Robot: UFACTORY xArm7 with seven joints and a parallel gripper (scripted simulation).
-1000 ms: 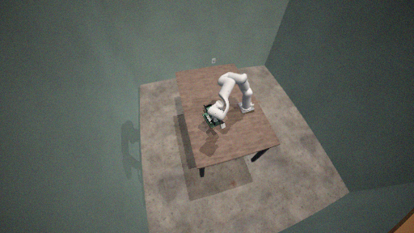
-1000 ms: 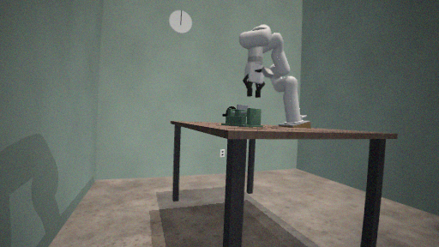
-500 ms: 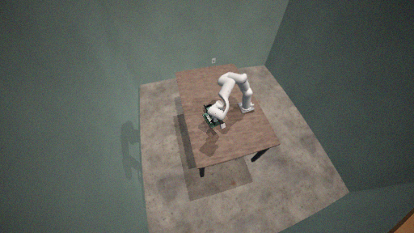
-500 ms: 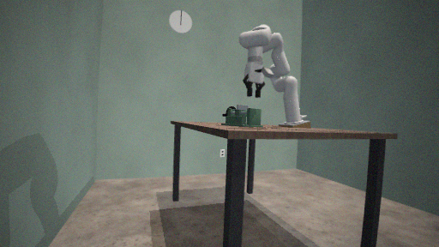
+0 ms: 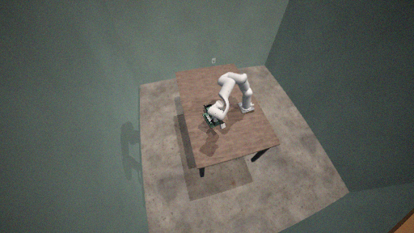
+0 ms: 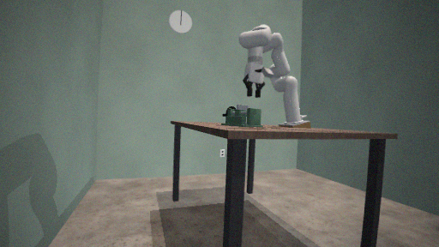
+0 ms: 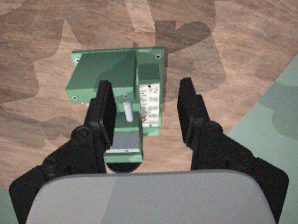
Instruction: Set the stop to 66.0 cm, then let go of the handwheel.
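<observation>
The black handwheel lies 8 cm ahead of my hand, 26 cm to the right of it and 11 cm below it. The rest, counted from my hand: green stop fixture (2 cm ahead, 15 cm to the right, 8 cm below).
</observation>
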